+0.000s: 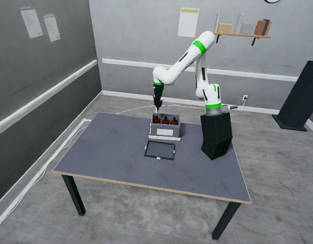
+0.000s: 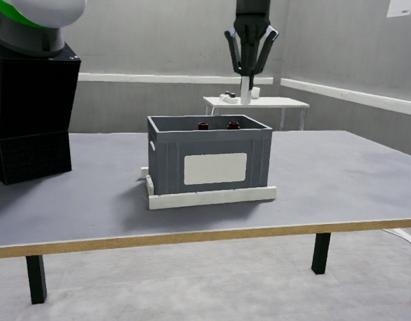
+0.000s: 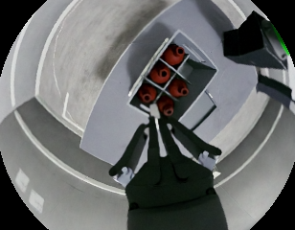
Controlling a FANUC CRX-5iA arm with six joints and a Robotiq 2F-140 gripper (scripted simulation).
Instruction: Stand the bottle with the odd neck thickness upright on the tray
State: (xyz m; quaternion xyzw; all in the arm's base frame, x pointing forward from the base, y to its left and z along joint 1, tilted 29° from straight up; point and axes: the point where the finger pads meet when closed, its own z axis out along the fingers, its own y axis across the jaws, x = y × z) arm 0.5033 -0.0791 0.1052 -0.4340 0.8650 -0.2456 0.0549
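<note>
Right now my hand is 9 cm past the grey crate, 2 cm to the right of it and 17 cm above it. From my hand the other things lie so: dark tray (8 cm behind, 28 cm to the left, 24 cm below).
</note>
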